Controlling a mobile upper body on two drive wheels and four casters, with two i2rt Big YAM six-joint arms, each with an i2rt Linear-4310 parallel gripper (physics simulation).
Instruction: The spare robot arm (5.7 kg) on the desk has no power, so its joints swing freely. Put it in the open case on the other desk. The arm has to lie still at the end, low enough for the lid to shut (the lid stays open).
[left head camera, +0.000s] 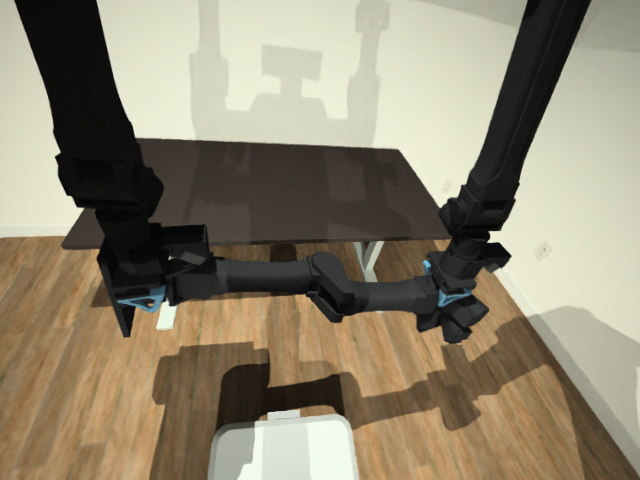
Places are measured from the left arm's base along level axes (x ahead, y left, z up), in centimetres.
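Pixels of known places: left gripper, between the fingertips: (155, 296).
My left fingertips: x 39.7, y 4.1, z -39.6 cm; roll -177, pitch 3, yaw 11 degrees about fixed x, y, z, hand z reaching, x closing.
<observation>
Behind a point stands the place of what it marks.
The spare arm (268, 276) is a black jointed arm. It hangs stretched roughly level between my two grippers, in front of the dark desk (289, 191) @[x 113.5, y -24.5, z -69.0 cm] and above the floor. Its base plate is at the left and its wrist end at the right; its middle joint sags slightly. My left gripper (147, 298) @[x 39.7, y 4.1, z -39.6 cm] is shut on the spare arm near its base, with a blue fingertip showing. My right gripper (447, 291) is shut on the spare arm near its wrist end, with blue fingertips showing. The contact surfaces are partly hidden. The open case and the other desk do not show.
The desk's pale legs (371, 255) @[x 120.5, y -81.0, z -122.7 cm] stand under its front edge. The white and grey top of my own base (281, 449) @[x 22.3, y -21.2, z -115.0 cm] shows at the bottom centre. Pale walls (578, 170) @[x 125.2, y -185.7, z -53.6 cm] stand behind the desk and along the right. Shadows of the arms fall on the wooden floor (67, 372) @[x 62.3, y 78.3, z -140.9 cm].
</observation>
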